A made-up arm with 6 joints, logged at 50 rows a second.
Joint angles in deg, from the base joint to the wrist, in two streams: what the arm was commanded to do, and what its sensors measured. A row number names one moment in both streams.
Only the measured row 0 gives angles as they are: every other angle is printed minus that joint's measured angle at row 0.
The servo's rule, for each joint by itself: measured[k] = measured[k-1] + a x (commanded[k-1-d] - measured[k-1]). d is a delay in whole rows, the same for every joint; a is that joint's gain. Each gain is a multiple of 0.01, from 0.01 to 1. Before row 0 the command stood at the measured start. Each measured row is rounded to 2 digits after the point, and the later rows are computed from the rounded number. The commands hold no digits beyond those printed.
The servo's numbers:
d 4
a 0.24 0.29 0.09 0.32 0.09 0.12
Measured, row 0:
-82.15, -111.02, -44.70, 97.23, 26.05, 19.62
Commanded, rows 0 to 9:
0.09, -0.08, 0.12, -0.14, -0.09, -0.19
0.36, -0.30, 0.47, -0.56, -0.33, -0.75
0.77, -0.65, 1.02, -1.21, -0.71, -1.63
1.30, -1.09, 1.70, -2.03, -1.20, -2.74
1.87, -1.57, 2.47, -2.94, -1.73, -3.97
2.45, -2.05, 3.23, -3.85, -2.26, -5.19
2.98, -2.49, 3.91, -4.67, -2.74, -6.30
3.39, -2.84, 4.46, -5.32, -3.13, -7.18
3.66, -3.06, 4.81, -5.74, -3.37, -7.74
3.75, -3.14, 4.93, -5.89, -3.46, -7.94
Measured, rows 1 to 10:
0.00, 0.00, 0.00, 0.00, 0.00, 0.00
0.00, 0.00, 0.00, 0.00, 0.00, 0.00
0.00, 0.00, 0.00, 0.00, 0.00, 0.00
0.00, 0.00, 0.00, 0.00, 0.00, 0.00
0.02, -0.02, 0.01, -0.04, -0.01, -0.02
0.10, -0.10, 0.05, -0.21, -0.04, -0.11
0.26, -0.26, 0.14, -0.53, -0.10, -0.29
0.51, -0.50, 0.28, -1.01, -0.20, -0.58
0.84, -0.81, 0.48, -1.63, -0.34, -0.99
1.23, -1.17, 0.73, -2.34, -0.51, -1.49

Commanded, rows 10 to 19:
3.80, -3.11, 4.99, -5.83, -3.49, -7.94
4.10, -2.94, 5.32, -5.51, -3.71, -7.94
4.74, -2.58, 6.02, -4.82, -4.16, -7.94
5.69, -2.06, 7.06, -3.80, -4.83, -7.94
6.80, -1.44, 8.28, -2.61, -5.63, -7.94
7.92, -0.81, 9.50, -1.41, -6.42, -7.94
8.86, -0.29, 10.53, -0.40, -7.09, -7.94
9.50, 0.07, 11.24, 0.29, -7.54, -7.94
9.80, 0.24, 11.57, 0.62, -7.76, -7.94
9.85, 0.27, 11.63, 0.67, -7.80, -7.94
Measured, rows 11 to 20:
1.65, -1.55, 1.02, -3.09, -0.71, -2.07
2.07, -1.92, 1.33, -3.80, -0.93, -2.68
2.45, -2.25, 1.64, -4.42, -1.15, -3.29
2.76, -2.51, 1.94, -4.89, -1.36, -3.85
3.01, -2.68, 2.21, -5.19, -1.55, -4.34
3.27, -2.76, 2.49, -5.29, -1.74, -4.77
3.62, -2.71, 2.81, -5.14, -1.96, -5.15
4.12, -2.52, 3.19, -4.71, -2.22, -5.48
4.76, -2.21, 3.65, -4.04, -2.53, -5.78
5.52, -1.80, 4.18, -3.20, -2.88, -6.04

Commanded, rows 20 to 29:
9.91, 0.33, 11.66, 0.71, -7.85, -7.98
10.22, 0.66, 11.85, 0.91, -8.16, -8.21
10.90, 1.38, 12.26, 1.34, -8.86, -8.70
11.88, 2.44, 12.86, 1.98, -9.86, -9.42
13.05, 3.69, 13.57, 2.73, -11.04, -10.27
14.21, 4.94, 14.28, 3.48, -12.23, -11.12
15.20, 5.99, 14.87, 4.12, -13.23, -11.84
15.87, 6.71, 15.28, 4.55, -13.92, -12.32
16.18, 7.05, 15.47, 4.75, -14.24, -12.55
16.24, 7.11, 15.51, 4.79, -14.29, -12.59
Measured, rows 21 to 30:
6.32, -1.36, 4.75, -2.30, -3.26, -6.27
7.08, -0.95, 5.33, -1.47, -3.65, -6.47
7.73, -0.60, 5.89, -0.80, -4.02, -6.65
8.24, -0.35, 6.41, -0.33, -4.36, -6.80
8.64, -0.15, 6.88, 0.00, -4.67, -6.94
9.02, 0.08, 7.33, 0.29, -4.98, -7.09
9.47, 0.46, 7.77, 0.63, -5.33, -7.28
10.05, 1.03, 8.23, 1.06, -5.74, -7.54
10.77, 1.80, 8.71, 1.59, -6.22, -7.87
11.60, 2.71, 9.21, 2.19, -6.76, -8.26

